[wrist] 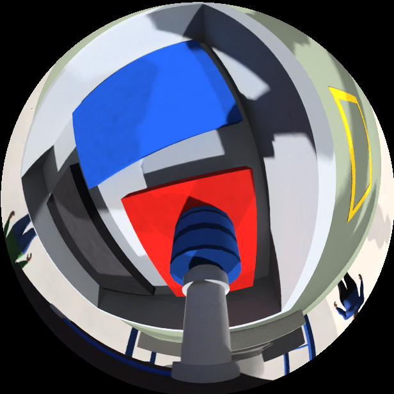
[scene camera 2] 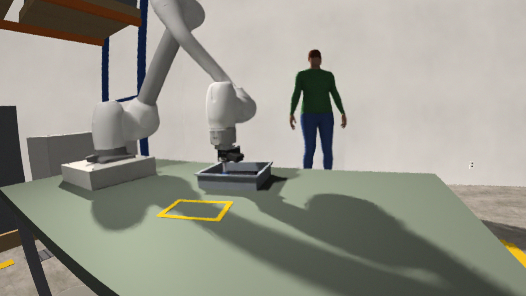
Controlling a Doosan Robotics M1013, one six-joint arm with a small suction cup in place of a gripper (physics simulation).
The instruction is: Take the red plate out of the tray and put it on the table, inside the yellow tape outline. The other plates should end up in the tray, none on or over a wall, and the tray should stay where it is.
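The red plate is under my suction cup inside the grey tray. The bellows are squeezed against its upper face, and the plate hangs low between the tray walls, near the robot-side corner. The blue plate lies in the tray beside it, across a narrow gap. A black plate lies along another wall. The yellow tape outline is on the table outside the tray. The plates are hidden by the tray walls in the scene view.
The tray stands near the back edge of the green table. The robot's pale base block is to its left. A person in a green top stands behind the table. Shelving is at the back left.
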